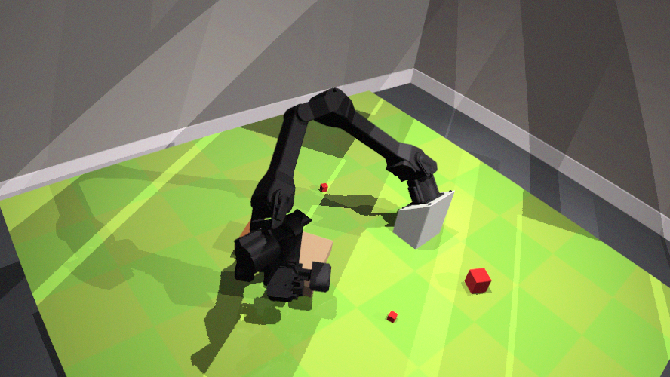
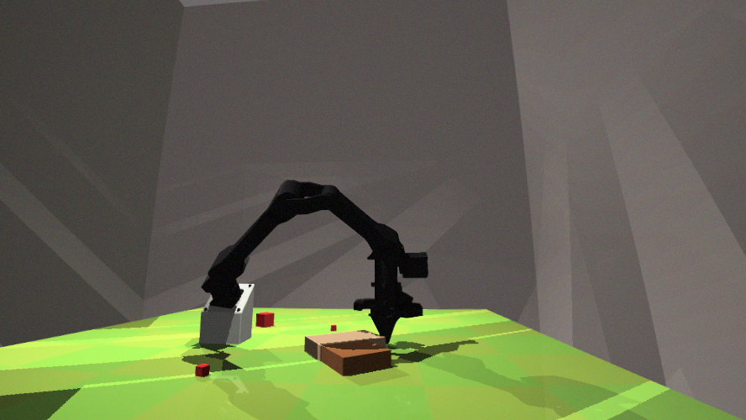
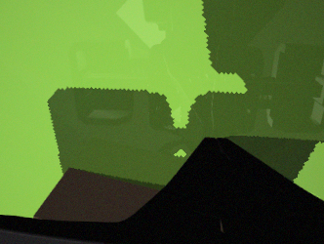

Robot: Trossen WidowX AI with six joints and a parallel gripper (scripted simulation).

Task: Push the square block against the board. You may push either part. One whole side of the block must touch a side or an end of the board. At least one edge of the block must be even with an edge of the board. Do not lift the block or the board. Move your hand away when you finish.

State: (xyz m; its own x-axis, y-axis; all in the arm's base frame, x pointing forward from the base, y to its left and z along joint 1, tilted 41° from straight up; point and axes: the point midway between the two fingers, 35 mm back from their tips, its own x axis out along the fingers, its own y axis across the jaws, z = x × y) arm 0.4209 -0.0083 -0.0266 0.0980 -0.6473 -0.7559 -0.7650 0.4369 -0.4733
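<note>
My gripper tip is now 9 cm past the tan board, 6 cm to the left of it and 1 cm below it. From my gripper tip the other things lie so: larger red cube: 41 cm behind, 20 cm to the left, 2 cm above; then square block: 5 cm behind, 16 cm to the right, 1 cm above.
</note>
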